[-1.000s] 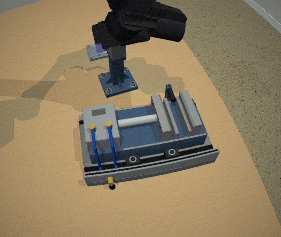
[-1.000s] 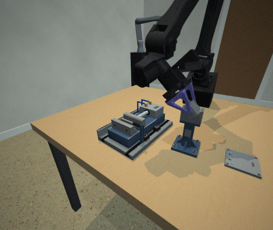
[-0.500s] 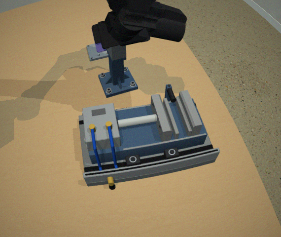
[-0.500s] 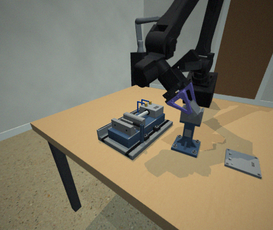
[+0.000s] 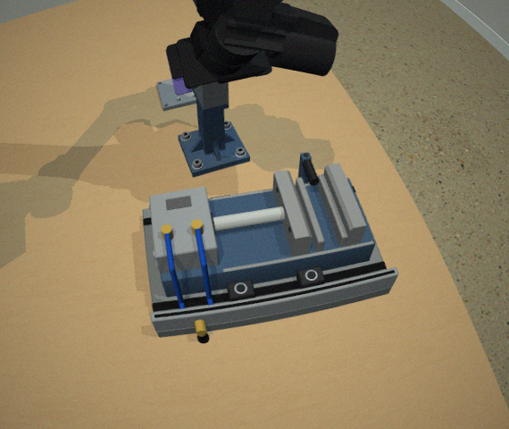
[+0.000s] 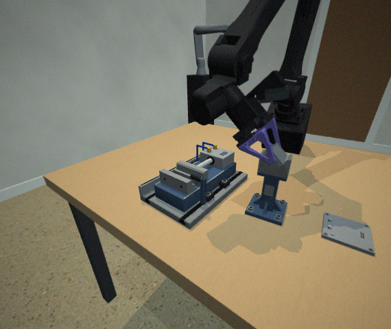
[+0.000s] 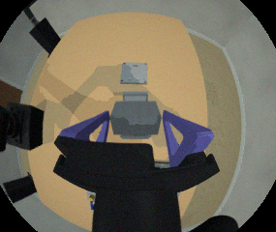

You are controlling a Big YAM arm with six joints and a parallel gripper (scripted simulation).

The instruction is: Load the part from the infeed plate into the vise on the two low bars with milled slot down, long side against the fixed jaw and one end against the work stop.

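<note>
The grey part lies 1 cm below my hand. Round my hand: cylinder rod 20 cm to the right, 9 cm below, 1 cm ahead; v-block stand 10 cm below; black work stop 15 cm to the right, 10 cm ahead, 7 cm below.
</note>
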